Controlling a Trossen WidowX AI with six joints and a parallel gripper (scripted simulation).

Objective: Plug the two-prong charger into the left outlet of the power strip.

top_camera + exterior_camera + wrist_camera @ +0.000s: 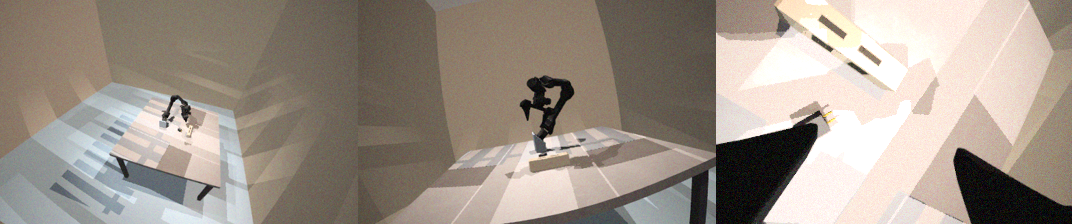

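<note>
My gripper tip is 40 mm past the two-prong charger, 10 mm to the right of it and 210 mm above it.
</note>
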